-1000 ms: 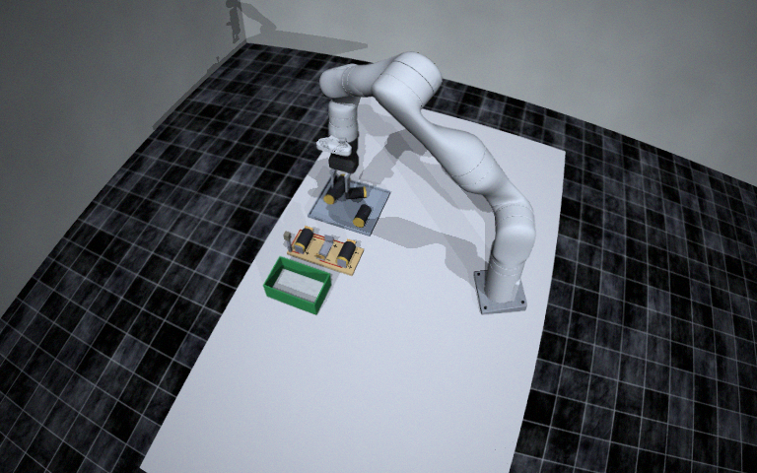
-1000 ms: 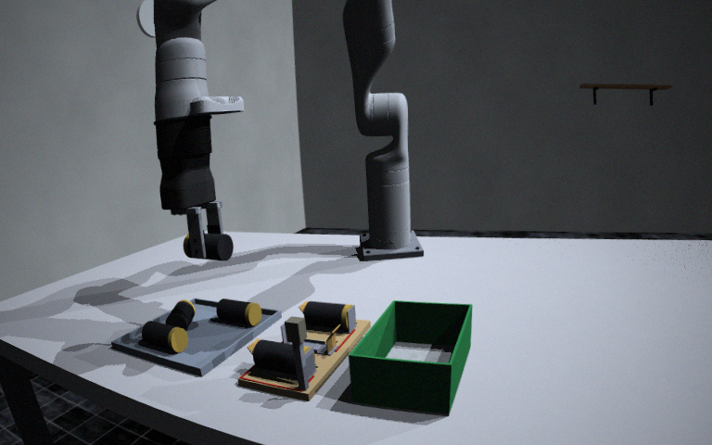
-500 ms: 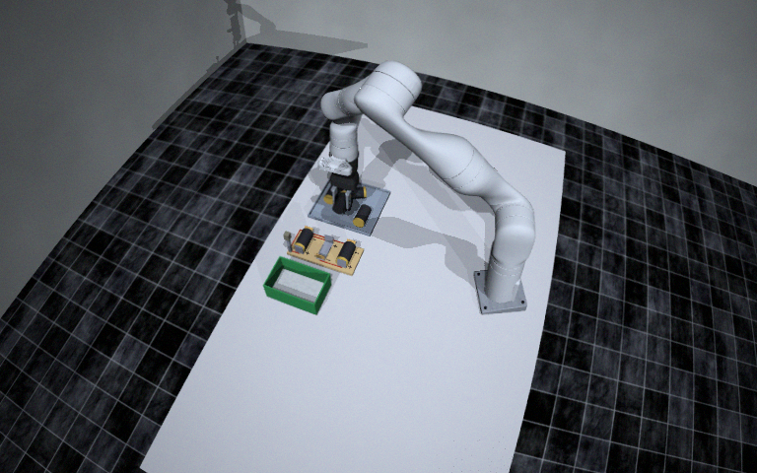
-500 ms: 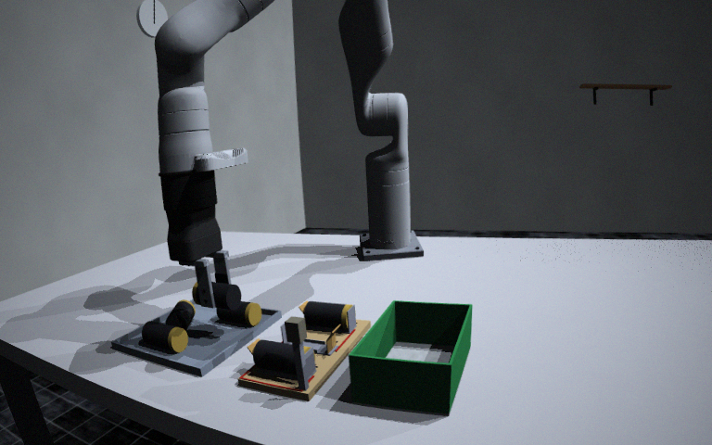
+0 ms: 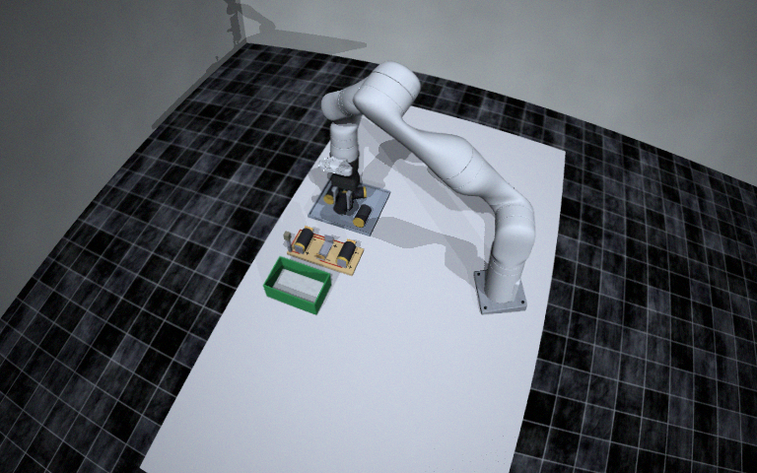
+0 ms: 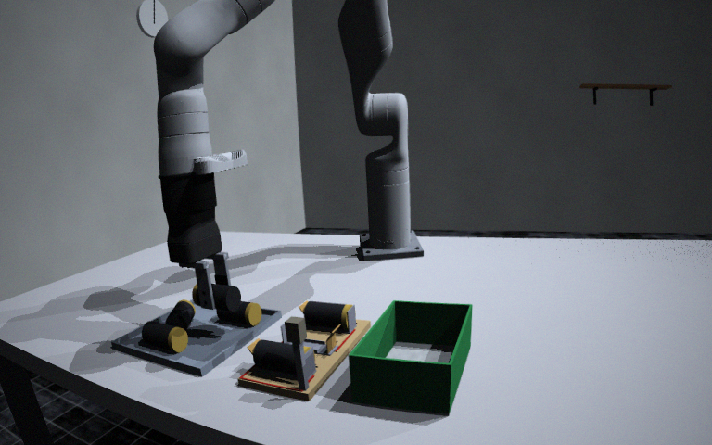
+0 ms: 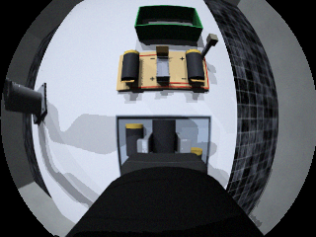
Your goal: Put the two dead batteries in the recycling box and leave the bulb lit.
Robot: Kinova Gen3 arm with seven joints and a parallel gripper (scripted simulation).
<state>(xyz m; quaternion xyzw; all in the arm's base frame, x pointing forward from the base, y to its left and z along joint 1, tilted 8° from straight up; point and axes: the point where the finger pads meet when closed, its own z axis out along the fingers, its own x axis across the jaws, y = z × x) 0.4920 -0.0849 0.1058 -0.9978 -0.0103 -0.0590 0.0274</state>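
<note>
Now: the grey tray 5 cm to the right of my hand and 7 cm below it. The rest, counted from my hand: green recycling box (1 cm ahead, 28 cm to the left, 6 cm below).
</note>
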